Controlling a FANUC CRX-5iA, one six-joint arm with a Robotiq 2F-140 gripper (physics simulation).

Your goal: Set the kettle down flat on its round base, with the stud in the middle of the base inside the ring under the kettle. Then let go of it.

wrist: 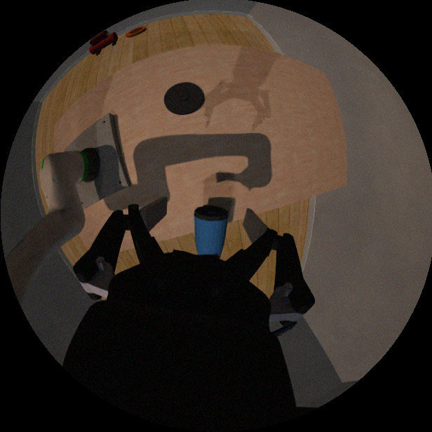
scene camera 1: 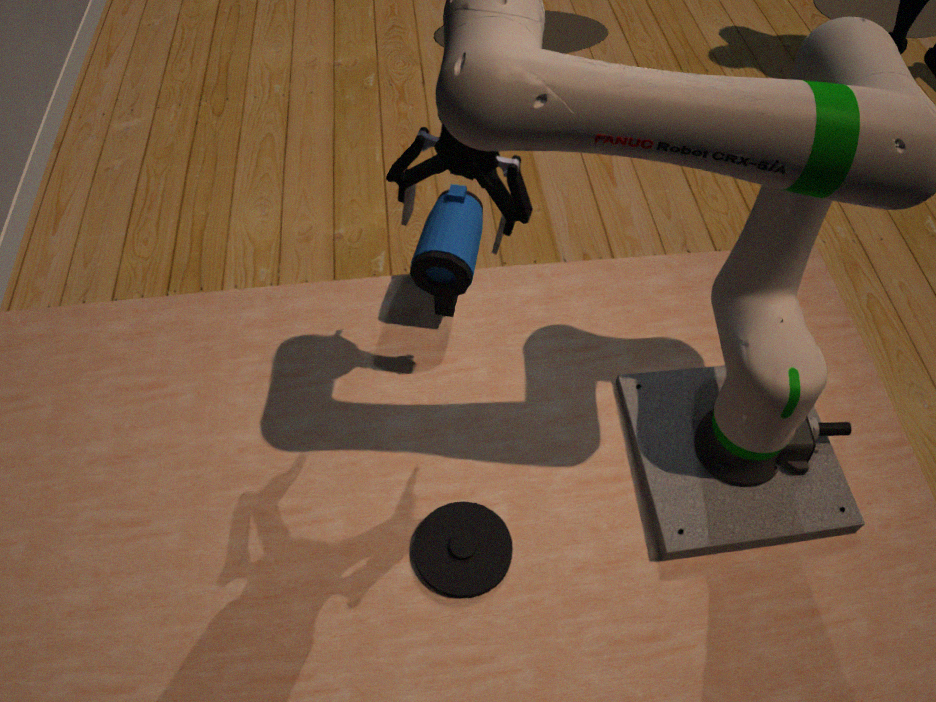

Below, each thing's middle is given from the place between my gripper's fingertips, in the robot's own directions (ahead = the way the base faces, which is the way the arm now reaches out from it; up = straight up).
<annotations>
Now: the blue kettle (scene camera 1: 443, 265) 220 mm below my hand, 150 mm to the right of it and 10 mm ahead of it. Also, from my hand: round black base (scene camera 1: 462, 549): 360 mm to the left, 300 mm below, 20 mm behind.
</annotations>
